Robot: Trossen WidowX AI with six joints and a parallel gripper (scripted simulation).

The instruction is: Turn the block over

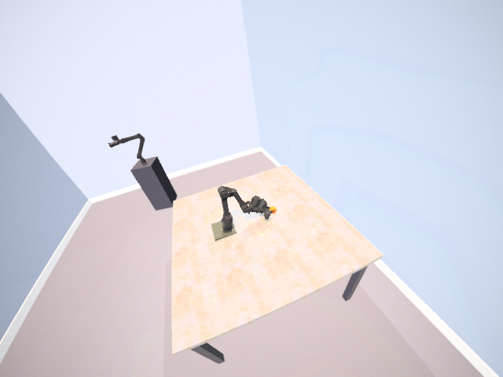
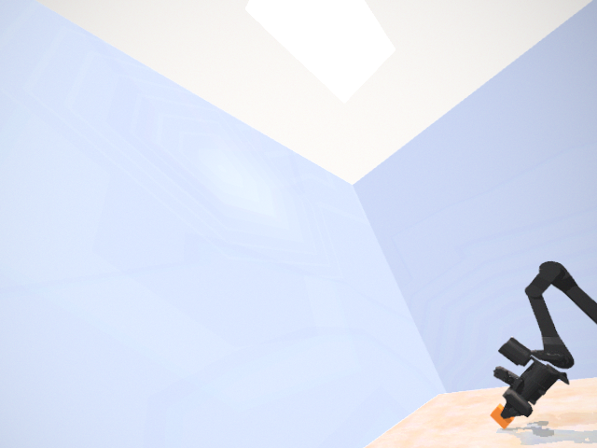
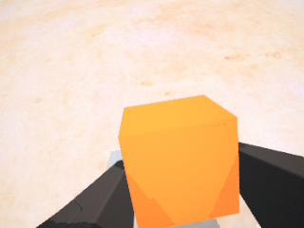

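The block is 10 mm below my gripper tip.
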